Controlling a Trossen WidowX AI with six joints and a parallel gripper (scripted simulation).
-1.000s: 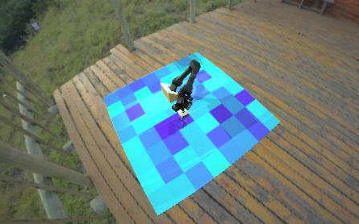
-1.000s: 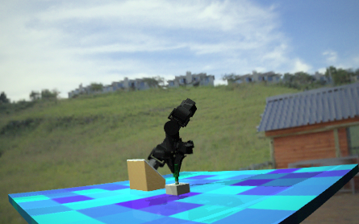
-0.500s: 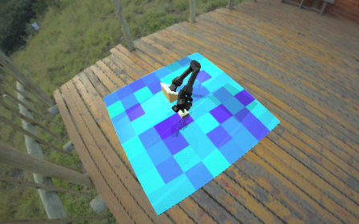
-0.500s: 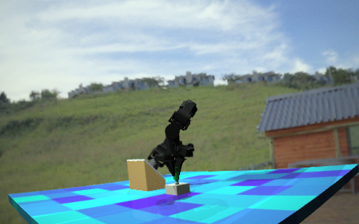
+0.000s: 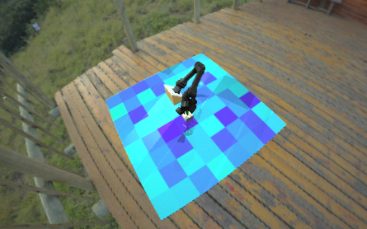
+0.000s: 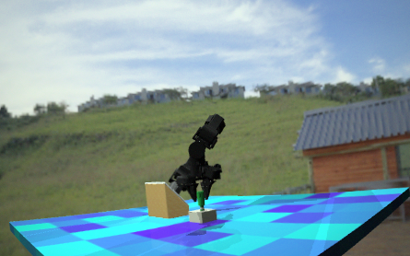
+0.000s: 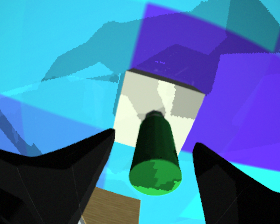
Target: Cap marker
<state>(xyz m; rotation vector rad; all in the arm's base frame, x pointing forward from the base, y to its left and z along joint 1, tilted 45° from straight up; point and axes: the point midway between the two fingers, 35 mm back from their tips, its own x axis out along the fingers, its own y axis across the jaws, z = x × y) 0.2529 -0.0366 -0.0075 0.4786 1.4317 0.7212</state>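
My gripper tip is now 10 mm below the green cap. The rest, counted from my gripper tip: pale holder block: 60 mm below.
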